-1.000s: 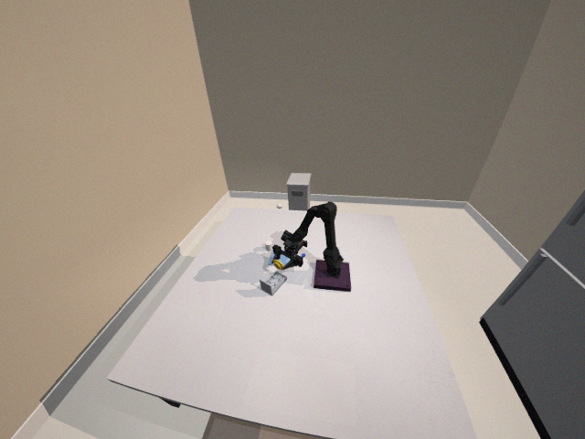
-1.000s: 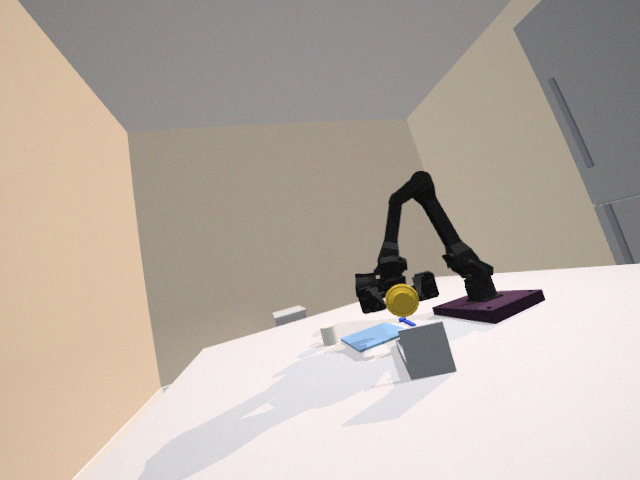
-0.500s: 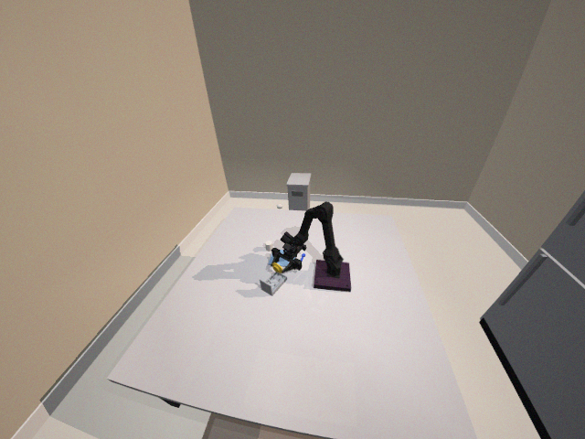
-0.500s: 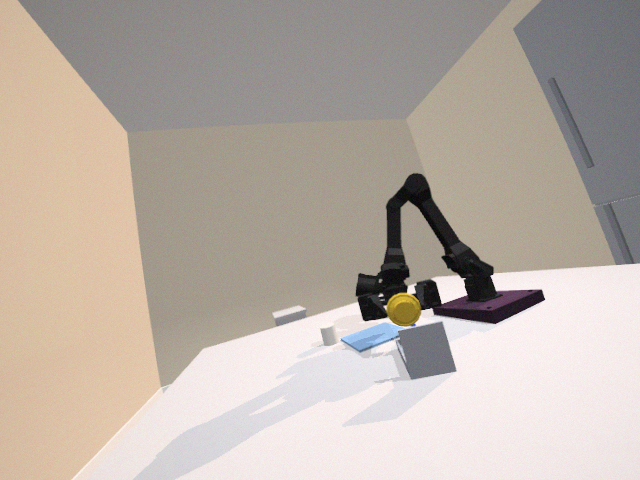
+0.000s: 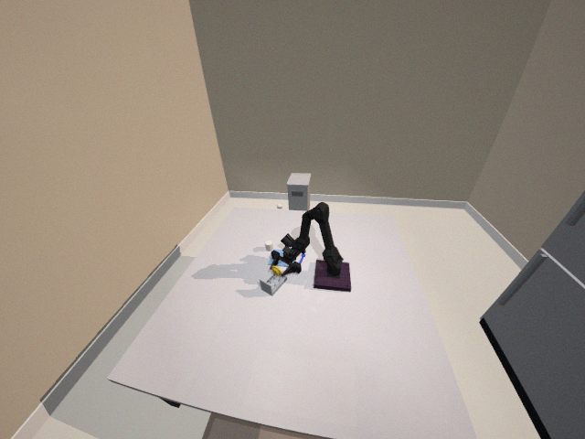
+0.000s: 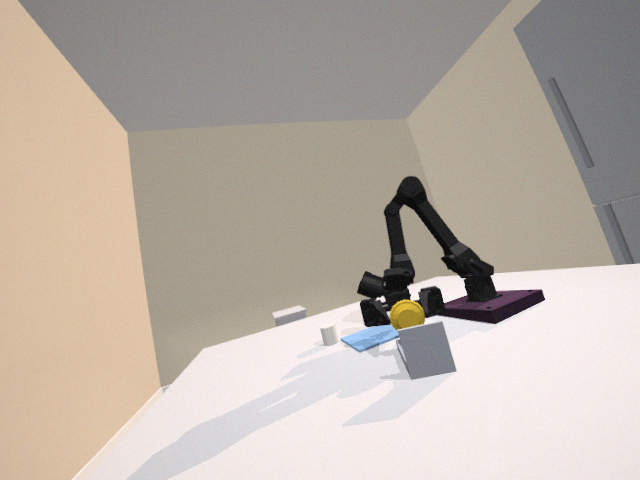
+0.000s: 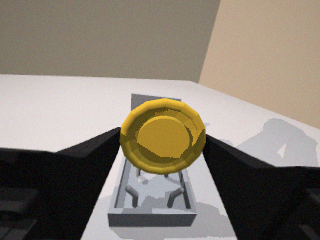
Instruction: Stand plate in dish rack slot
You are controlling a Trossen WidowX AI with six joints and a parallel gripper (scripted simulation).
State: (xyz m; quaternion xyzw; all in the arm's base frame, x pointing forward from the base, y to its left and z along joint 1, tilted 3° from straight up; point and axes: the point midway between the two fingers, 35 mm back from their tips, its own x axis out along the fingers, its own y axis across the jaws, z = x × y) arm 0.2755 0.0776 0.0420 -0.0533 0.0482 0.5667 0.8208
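My gripper tip is now 20 mm to the right of the grey dish rack and 50 mm above it. Round my gripper tip: yellow plate: 10 mm to the right; then blue spoon: 90 mm behind, 200 mm to the right, 70 mm below; then white cup: 130 mm ahead, 230 mm to the right, 50 mm below.
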